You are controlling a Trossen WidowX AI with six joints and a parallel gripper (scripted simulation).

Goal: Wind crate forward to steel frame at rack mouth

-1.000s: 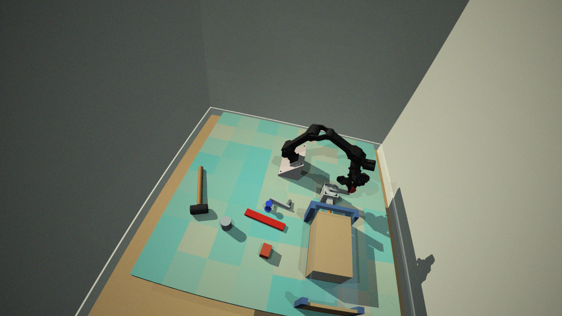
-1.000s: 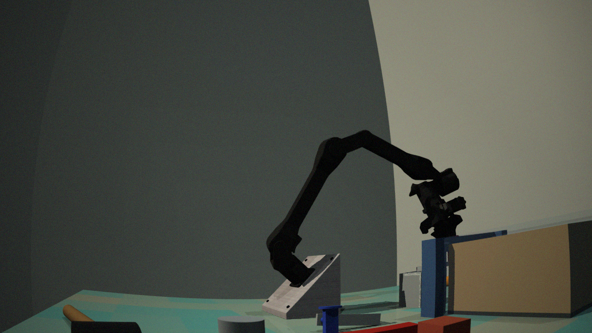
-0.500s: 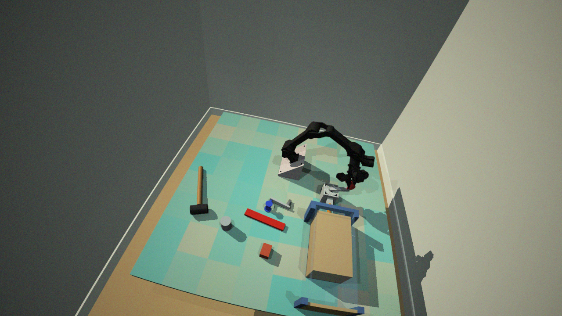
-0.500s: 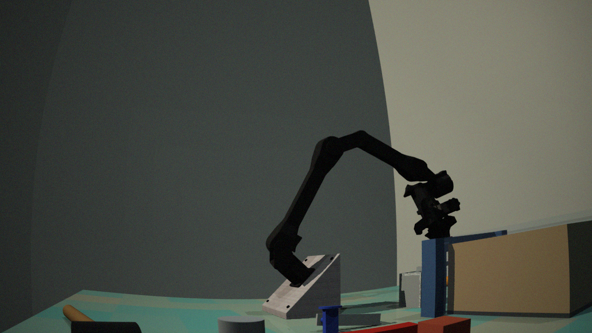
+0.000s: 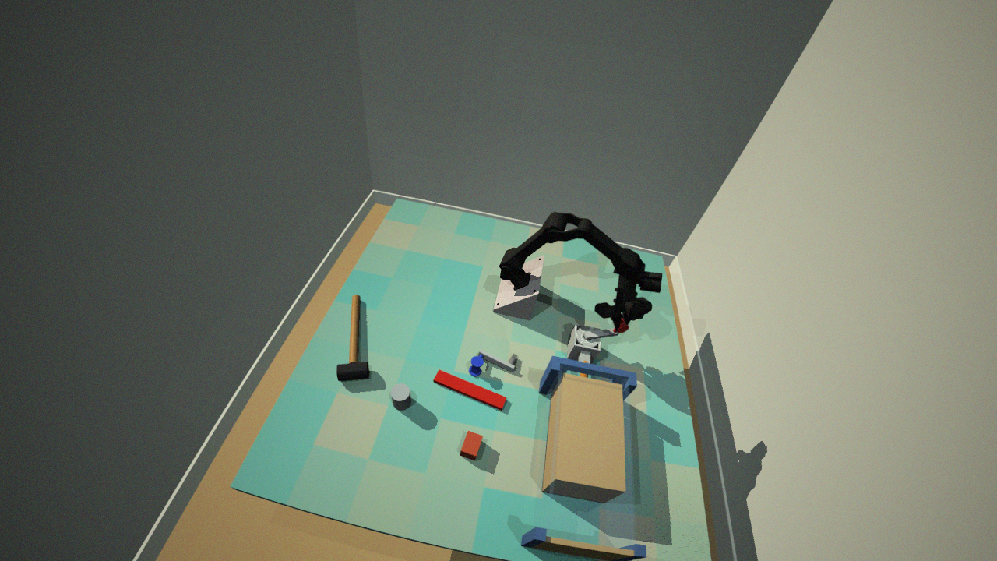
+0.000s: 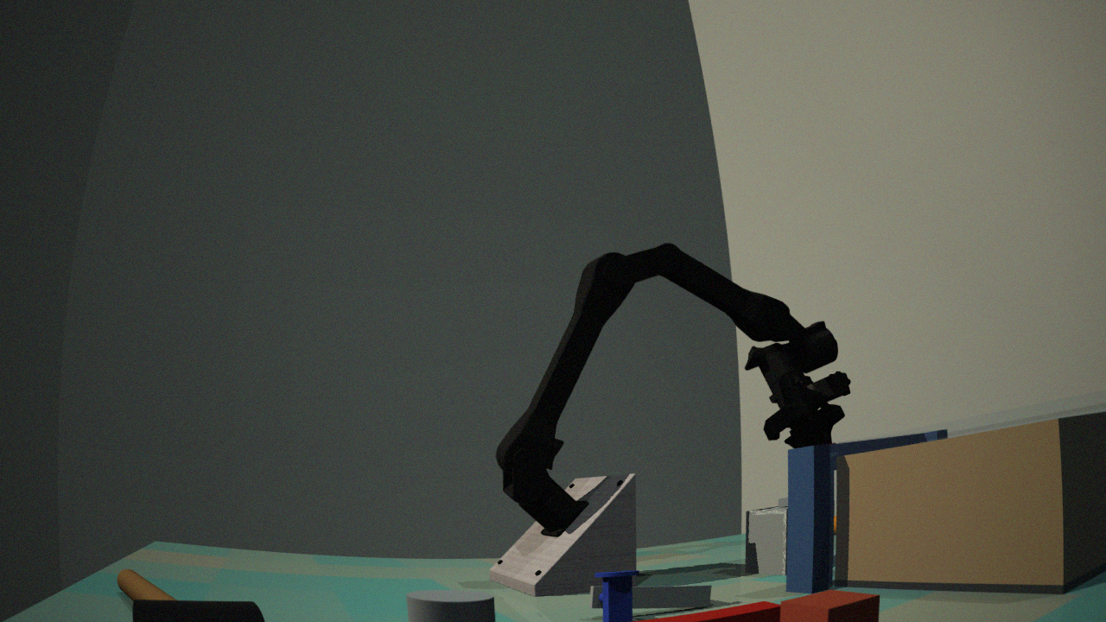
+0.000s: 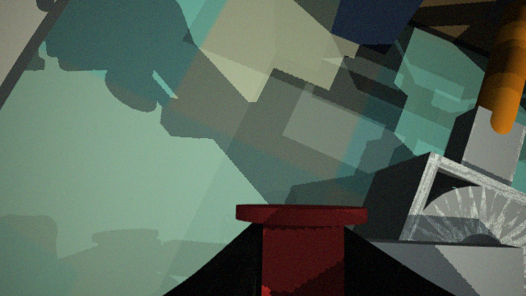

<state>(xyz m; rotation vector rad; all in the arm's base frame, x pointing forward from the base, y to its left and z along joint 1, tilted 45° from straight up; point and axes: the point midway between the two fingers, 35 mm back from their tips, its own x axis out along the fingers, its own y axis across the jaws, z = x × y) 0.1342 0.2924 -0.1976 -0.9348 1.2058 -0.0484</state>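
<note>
Now: the winch handle 4 cm to the right of my gripper tip and 3 cm below it. The rest, counted from my gripper tip: red knob: 2 cm behind, 1 cm to the right; blue steel frame: 18 cm ahead, 9 cm to the right, 3 cm below; grey winch: 11 cm to the right, 10 cm below, 1 cm ahead.
</note>
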